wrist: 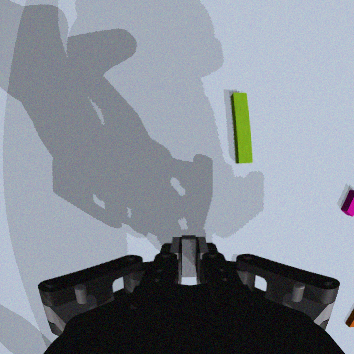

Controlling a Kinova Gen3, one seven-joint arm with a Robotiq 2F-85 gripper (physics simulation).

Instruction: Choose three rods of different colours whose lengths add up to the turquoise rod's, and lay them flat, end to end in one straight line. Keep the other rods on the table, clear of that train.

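Frame: origin at the arm's base, x down, y right, z back, level; millimetres.
Seen in the pictures: gripper, fingertip midpoint: (188, 248).
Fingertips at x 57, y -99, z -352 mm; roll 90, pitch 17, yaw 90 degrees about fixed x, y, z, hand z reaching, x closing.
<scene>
Pixels of each thing's top centre, then the offset from my fingertips to it. "spot": a spot on its surface instead. Level surfaces: height alone.
- grey rod, top centre: (188, 258) dx -9, dy +1, dz +4 mm
- lime green rod, top centre: (242, 126) dx -9, dy +11, dz -95 mm
- magenta rod, surface spot: (349, 204) spot: dx -9, dy +123, dz -68 mm
- orange rod, surface spot: (351, 319) spot: dx -7, dy +206, dz +47 mm
- pale blue table top, surface height: dx +1 mm
My gripper (188, 248) is shut on a grey rod (189, 260) at the bottom middle of the wrist view. The rod stretches back from the fingertips toward the gripper's body, which hides part of it. A lime green rod (242, 128) lies flat ahead and to the right of the fingertips, apart from them. The end of a magenta rod (349, 204) shows at the right edge. A small part of an orange rod (351, 319) shows at the lower right edge. The turquoise rod does not show in this view.
The pale blue table top (300, 55) lies under the rods. The arm's large grey shadow covers much of its left and middle. The dark gripper body hides the bottom middle of the view.
</scene>
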